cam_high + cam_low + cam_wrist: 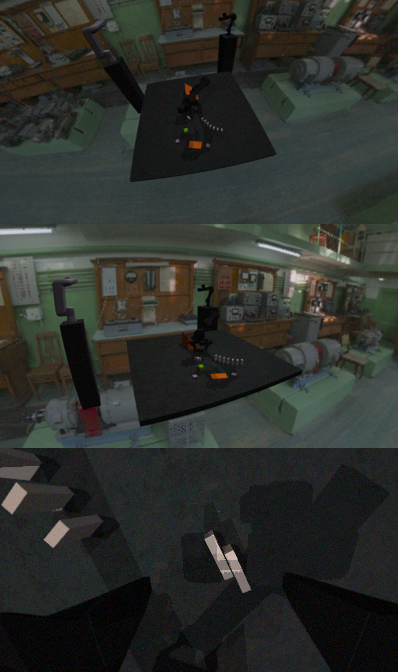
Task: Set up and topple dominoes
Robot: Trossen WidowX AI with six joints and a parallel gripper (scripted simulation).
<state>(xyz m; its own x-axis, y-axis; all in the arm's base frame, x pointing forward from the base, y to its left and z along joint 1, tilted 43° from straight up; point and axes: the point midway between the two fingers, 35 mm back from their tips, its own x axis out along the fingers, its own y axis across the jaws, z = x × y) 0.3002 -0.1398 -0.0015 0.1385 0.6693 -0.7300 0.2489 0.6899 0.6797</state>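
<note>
The green cube is 130 mm ahead of my gripper tip, 80 mm to the right of it and 70 mm below it. Also, from my gripper tip: flat orange plate: 290 mm ahead, 30 mm to the right, 80 mm below.
</note>
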